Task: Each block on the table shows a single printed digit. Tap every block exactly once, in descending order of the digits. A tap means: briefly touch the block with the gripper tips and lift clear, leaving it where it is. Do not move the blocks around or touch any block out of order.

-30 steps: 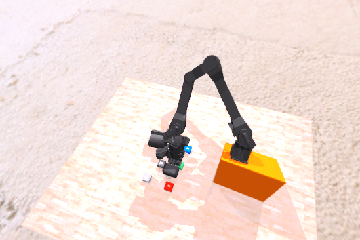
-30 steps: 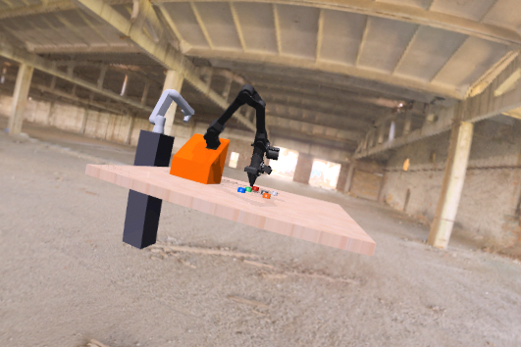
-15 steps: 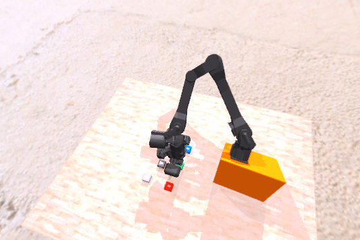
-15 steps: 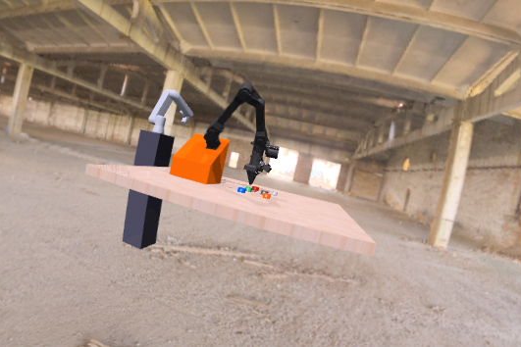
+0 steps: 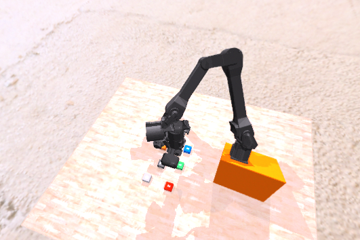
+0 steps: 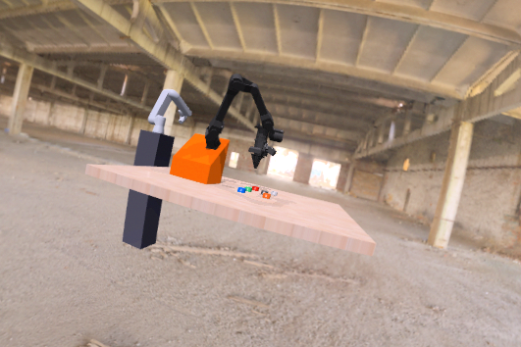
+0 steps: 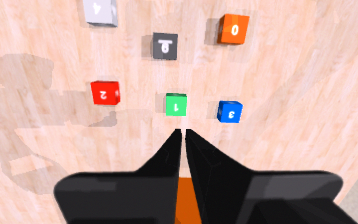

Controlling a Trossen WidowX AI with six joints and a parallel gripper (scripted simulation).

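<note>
My gripper tip is now 100 mm short of the orange block, 70 mm to the left of it and 110 mm above it. From my gripper tip the other things lie so: blue block (20 mm behind, 90 mm to the right, 110 mm below); green block (10 mm behind, 110 mm below); dark grey block (70 mm ahead, 20 mm to the left, 110 mm below).
</note>
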